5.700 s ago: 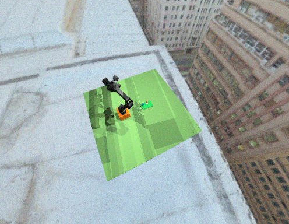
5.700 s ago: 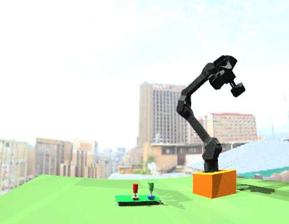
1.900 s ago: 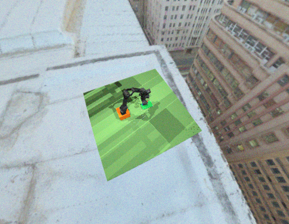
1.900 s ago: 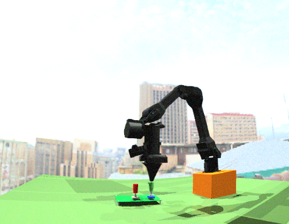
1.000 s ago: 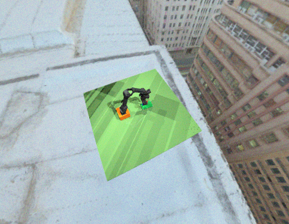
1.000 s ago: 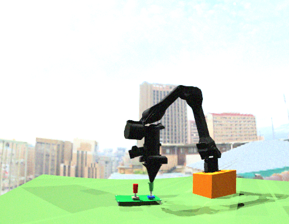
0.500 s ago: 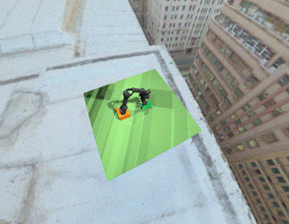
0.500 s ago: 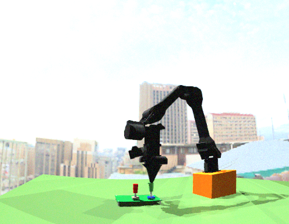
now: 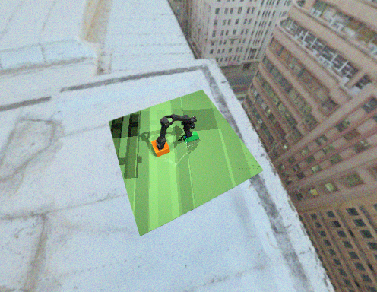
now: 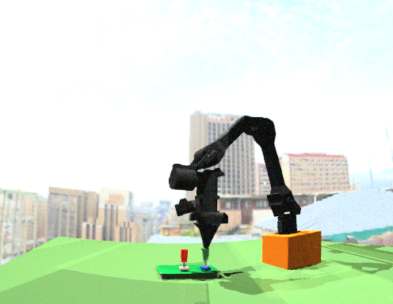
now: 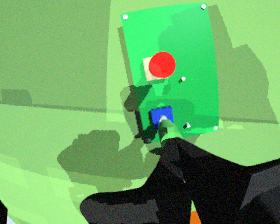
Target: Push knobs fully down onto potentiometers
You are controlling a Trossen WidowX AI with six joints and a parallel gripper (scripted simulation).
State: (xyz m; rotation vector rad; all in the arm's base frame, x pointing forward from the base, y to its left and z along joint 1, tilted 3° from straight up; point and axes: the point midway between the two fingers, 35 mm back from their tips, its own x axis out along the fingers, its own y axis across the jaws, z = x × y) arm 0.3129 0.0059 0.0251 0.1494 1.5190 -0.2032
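The green knob lies 10 mm below my gripper tip. Round my gripper tip: red knob 60 mm ahead, 20 mm below, 10 mm to the right.
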